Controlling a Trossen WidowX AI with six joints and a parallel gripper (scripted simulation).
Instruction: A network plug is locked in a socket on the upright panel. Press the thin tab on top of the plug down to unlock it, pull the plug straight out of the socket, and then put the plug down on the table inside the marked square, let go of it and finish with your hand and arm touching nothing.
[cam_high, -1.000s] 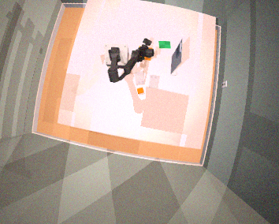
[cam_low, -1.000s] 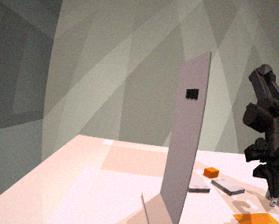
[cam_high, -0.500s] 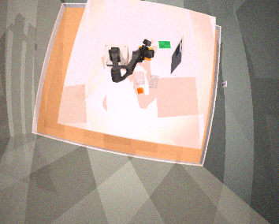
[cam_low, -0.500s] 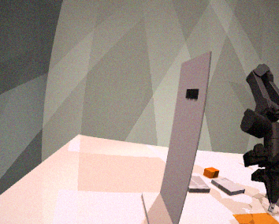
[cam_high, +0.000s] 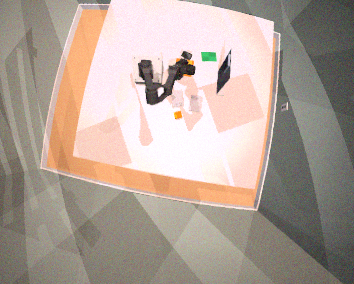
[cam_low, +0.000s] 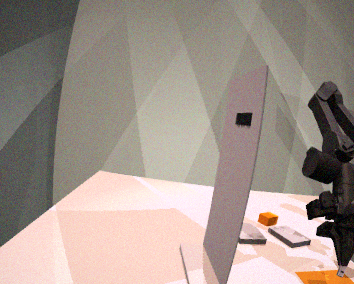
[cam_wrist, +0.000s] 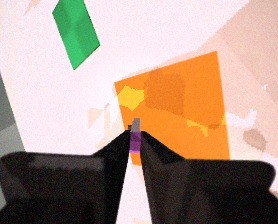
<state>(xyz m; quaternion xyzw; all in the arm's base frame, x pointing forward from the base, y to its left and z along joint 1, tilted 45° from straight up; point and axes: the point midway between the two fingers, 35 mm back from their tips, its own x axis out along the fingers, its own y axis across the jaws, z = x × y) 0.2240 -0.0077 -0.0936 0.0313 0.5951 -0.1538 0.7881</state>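
My gripper tip is 5 cm above the orange marked square. Round my gripper tip: green patch 16 cm ahead, 10 cm to the left, 5 cm below; then upright panel 24 cm ahead, 7 cm to the right, 11 cm above; then network plug right at my gripper tip.
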